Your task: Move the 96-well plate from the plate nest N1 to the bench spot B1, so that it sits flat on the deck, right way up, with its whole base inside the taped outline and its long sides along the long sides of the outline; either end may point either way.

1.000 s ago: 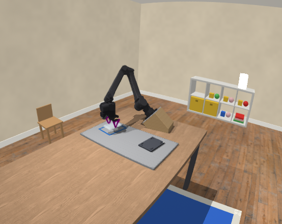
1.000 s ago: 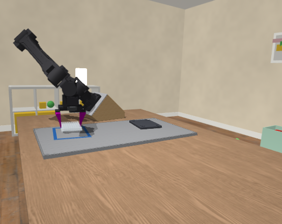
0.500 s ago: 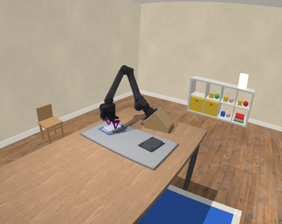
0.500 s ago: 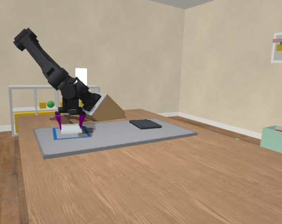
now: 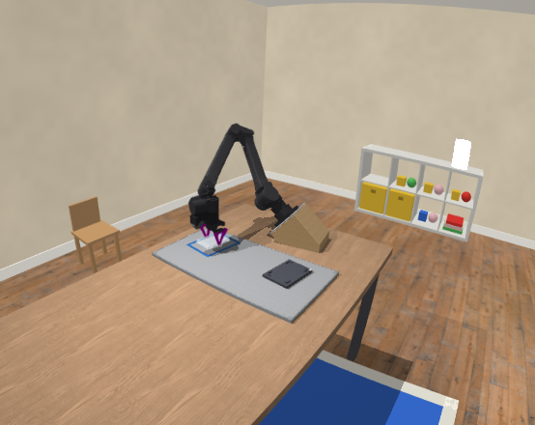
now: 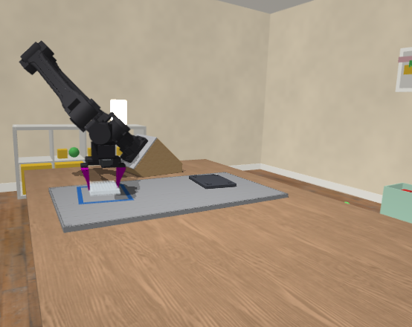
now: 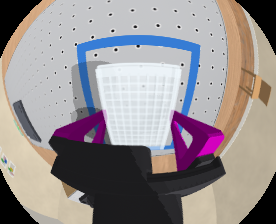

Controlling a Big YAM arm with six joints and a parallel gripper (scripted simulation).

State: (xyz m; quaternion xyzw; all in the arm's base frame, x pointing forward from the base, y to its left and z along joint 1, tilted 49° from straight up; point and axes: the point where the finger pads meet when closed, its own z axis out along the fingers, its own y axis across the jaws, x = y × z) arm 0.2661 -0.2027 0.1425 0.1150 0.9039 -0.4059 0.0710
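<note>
My gripper is now 1 cm above the white 96-well plate. Also, from my hand: dark plate nest 6 cm ahead, 39 cm to the left, 2 cm below.
</note>
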